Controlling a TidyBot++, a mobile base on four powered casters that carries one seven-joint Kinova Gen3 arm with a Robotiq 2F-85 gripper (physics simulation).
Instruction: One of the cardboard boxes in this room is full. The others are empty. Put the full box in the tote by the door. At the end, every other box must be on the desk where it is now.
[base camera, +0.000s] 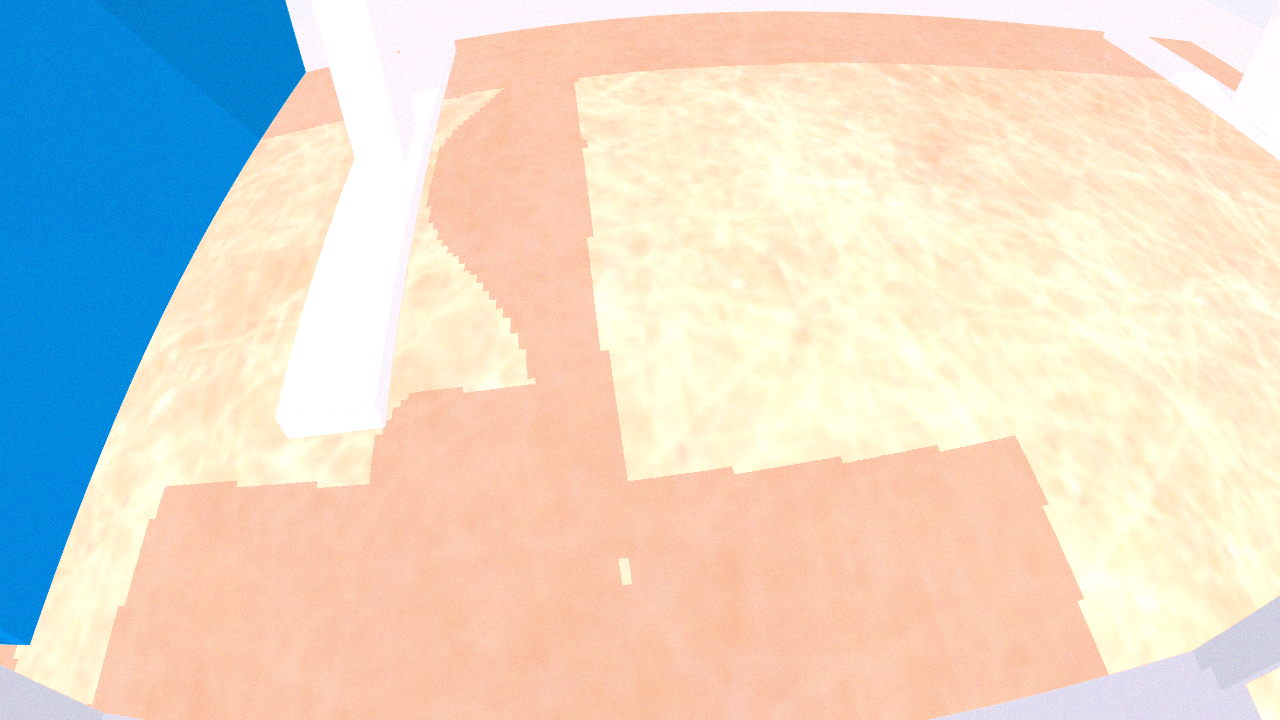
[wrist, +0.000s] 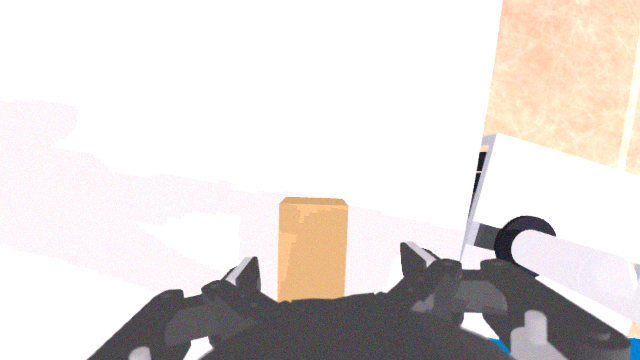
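Seen in the pictures: gripper, between the fingertips: (wrist: 330, 265); arm's base, origin of its link: (wrist: 528, 248).
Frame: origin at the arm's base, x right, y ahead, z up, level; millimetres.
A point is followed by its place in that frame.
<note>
One cardboard box (wrist: 312, 250) @(x -9, y 540, z 373 mm), tan and upright-edged, sits on the white desk (wrist: 225, 75) @(x 131, y 670, z 324 mm) in the lower middle of the wrist view. Its near end is hidden behind the gripper body. My gripper (wrist: 330, 265) @(x 8, y 532, z 446 mm) is open, with one finger to the left of the box and one to the right in the image. The fingers are apart from the box, and it is not gripped. The box's contents cannot be told. The tote by the door cannot be made out in either view.
The base camera shows a large blue surface (base camera: 98, 268) @(x -449, y 497, z -303 mm) at the left and a white leg with a long foot (base camera: 344, 331) @(x -210, y 463, z -371 mm) beside it. The tan floor (base camera: 805, 268) @(x 141, y 526, z -397 mm) runs to a pale wall. The robot's white base (wrist: 560, 185) @(x 171, y -49, z -14 mm) stands against the desk's right edge in the wrist view.
</note>
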